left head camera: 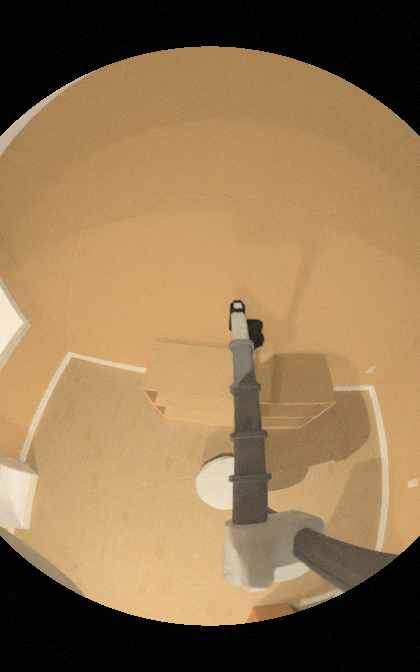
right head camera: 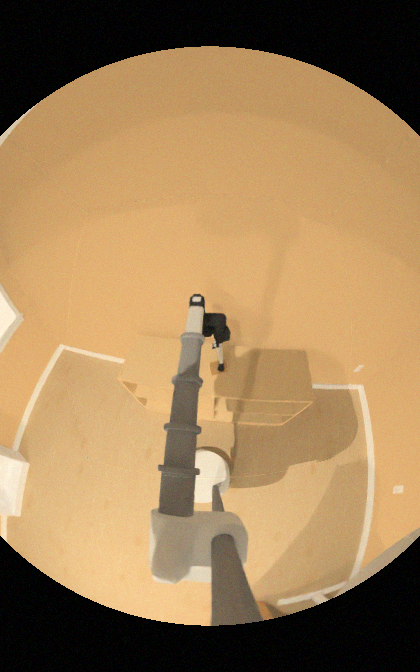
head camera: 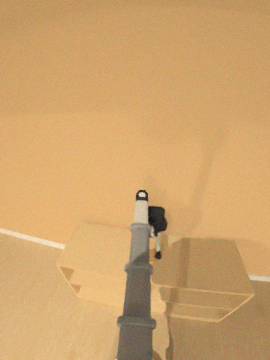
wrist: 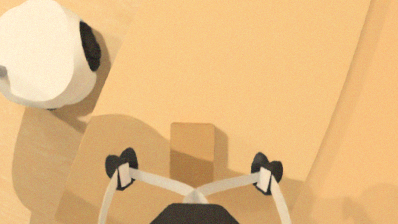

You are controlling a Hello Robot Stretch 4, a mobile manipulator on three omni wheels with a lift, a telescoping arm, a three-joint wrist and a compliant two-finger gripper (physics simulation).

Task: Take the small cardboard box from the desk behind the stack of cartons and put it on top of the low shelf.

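Frame: origin at the robot's base, x ahead, y left, z up, level; millimetres.
Seen in the pictures: gripper, between the fingertips: (head camera: 154, 247) (wrist: 194, 164).
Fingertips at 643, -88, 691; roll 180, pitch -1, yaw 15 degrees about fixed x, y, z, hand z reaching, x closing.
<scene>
A point is followed by its place in that frame, as x, y, z.
The small brown cardboard box (wrist: 192, 145) @[638, -77, 631] lies on top of the low shelf (head camera: 205, 270) @[558, -415, 582] (left head camera: 305, 375) (right head camera: 275, 372) (wrist: 250, 65) @[692, 65, 581], near the lower middle of the wrist view. My gripper (wrist: 194, 164) @[643, -87, 691] is open, its two black fingertips wide apart on either side of the box with space between each tip and the box. It is raised above the shelf top. In the head view and right head view, the gripper (head camera: 158, 255) (right head camera: 221, 368) hangs over the shelf beside the arm. The box is hard to make out in the head views. The desk and the stack of cartons cannot be made out.
A white round base (left head camera: 214, 482) (right head camera: 210, 475) (wrist: 40, 55) @[53, -4, 187] stands on the floor in front of the shelf. A white block (left head camera: 17, 492) (right head camera: 10, 482) stands at the left. An orange-brown object (left head camera: 272, 614) shows at the bottom edge. My grey arm (head camera: 137, 290) @[245, 0, 1107] crosses above the shelf.
</scene>
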